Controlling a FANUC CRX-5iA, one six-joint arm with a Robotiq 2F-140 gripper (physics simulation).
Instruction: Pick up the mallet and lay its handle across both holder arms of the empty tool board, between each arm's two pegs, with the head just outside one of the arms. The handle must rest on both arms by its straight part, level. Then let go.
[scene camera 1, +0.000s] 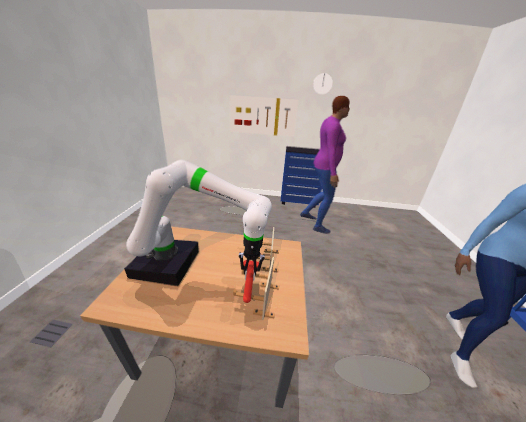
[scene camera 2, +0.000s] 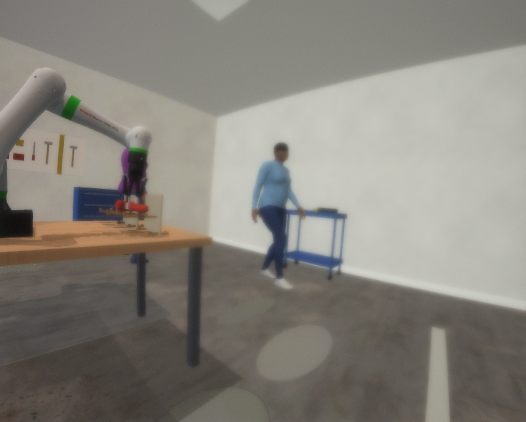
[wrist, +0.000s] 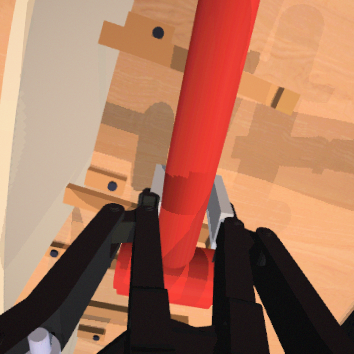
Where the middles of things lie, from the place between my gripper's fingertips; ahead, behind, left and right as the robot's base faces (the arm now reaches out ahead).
I see my gripper 10 mm past the red mallet (wrist: 218, 45), 20 mm to the left of it and 10 mm below it.
